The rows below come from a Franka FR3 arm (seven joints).
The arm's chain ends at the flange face. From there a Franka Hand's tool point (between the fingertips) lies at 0.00 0.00 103.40 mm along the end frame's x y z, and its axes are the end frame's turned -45 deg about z.
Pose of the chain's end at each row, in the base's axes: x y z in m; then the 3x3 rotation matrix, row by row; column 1 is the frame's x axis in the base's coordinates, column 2 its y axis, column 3 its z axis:
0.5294, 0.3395, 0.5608; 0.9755, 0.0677, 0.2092; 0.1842, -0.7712, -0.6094; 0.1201, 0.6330, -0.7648
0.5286, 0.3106, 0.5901; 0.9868, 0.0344, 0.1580; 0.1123, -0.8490, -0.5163; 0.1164, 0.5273, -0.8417
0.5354, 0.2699, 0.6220; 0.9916, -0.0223, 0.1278; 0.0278, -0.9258, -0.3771; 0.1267, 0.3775, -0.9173
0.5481, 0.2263, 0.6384; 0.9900, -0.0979, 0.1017; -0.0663, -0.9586, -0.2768; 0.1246, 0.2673, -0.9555
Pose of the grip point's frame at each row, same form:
0.5510, 0.2765, 0.4817; 0.6419, 0.7377, 0.2092; 0.6756, -0.4151, -0.6094; -0.3627, 0.5325, -0.7648
0.5449, 0.2572, 0.5031; 0.6734, 0.7221, 0.1580; 0.6797, -0.5209, -0.5163; -0.2906, 0.4552, -0.8417
0.5486, 0.2309, 0.5272; 0.7169, 0.6854, 0.1278; 0.6743, -0.6350, -0.3771; -0.1773, 0.3565, -0.9173
0.5586, 0.1977, 0.5396; 0.7693, 0.6308, 0.1017; 0.6310, -0.7247, -0.2768; -0.1009, 0.2771, -0.9555

